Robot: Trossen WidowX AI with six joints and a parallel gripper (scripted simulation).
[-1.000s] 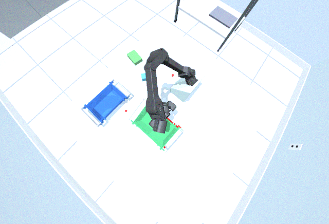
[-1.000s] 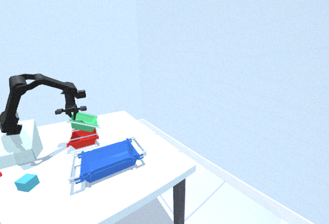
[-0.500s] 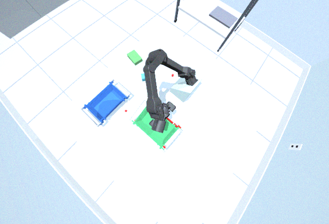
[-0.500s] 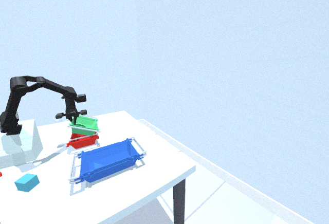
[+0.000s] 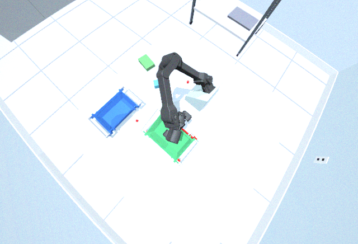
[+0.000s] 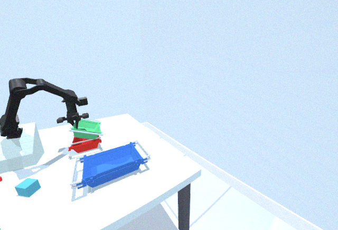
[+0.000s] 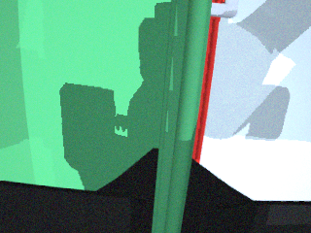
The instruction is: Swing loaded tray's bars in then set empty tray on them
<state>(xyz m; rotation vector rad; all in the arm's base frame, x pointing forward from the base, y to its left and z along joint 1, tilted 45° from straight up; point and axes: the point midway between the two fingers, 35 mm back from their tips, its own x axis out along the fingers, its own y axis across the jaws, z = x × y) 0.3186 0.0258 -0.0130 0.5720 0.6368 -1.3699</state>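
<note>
Now: the green tray 70 mm ahead of my gripper tip. The rest, counted from my gripper tip: green block: 560 mm to the right, 210 mm behind, 110 mm below; cyan block: 350 mm to the right, 150 mm behind, 110 mm below.
</note>
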